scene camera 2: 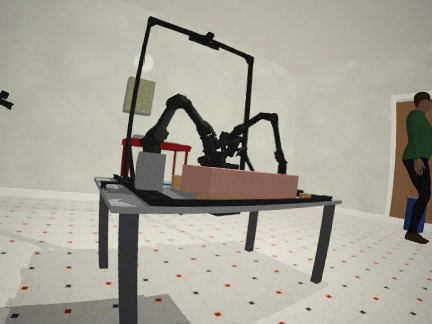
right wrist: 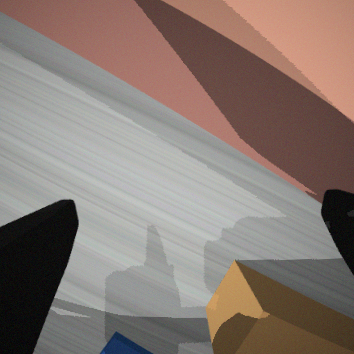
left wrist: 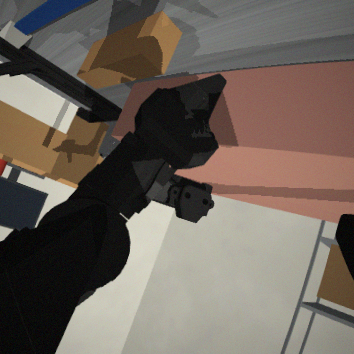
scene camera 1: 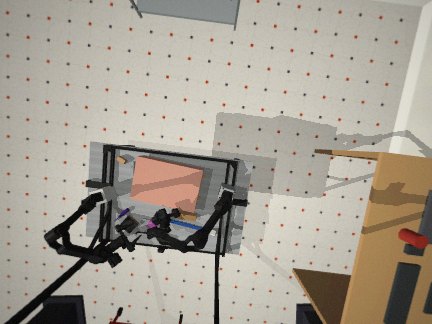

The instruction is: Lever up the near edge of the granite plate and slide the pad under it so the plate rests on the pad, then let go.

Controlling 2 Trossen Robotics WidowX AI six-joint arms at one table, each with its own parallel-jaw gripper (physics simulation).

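Note:
The granite plate is a thick pink slab lying flat in the middle of the table. The pad, a tan block, lies just before the plate's near edge, towards its right corner. My right gripper is open and empty, hovering low over bare table between the pad and the plate's near edge. My left gripper is open and empty, near the table's front edge, left of the right gripper; only one fingertip shows in its wrist view.
A blue bar lies in front of the pad. A purple tool, a dark flat thing and a magenta piece lie front left. A small tan block sits at the back left. A black frame rims the table.

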